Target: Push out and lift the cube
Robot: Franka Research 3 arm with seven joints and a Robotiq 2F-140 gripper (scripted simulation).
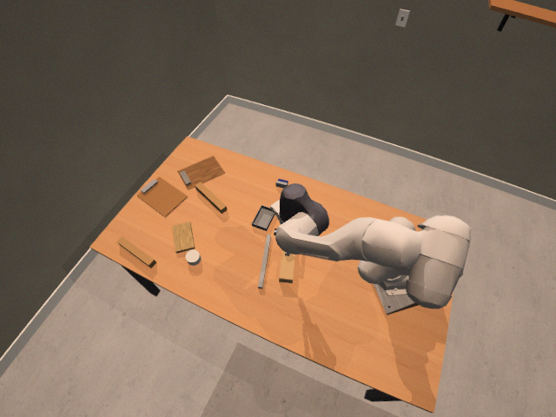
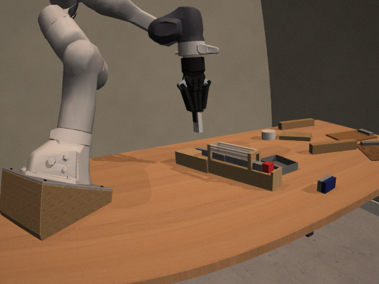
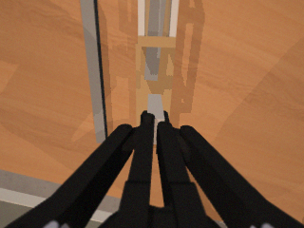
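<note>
Now: hand 28 cm to the left of the red cube, 9 cm above it and 5 cm short of it. From my hand the other things lie so: channel (15 cm to the right, 10 cm below, 3 cm ahead); then long grey bar (14 cm below, 10 cm ahead, 2 cm to the left); then short grey bar (10 cm below, 7 cm to the right, 1 cm ahead).
</note>
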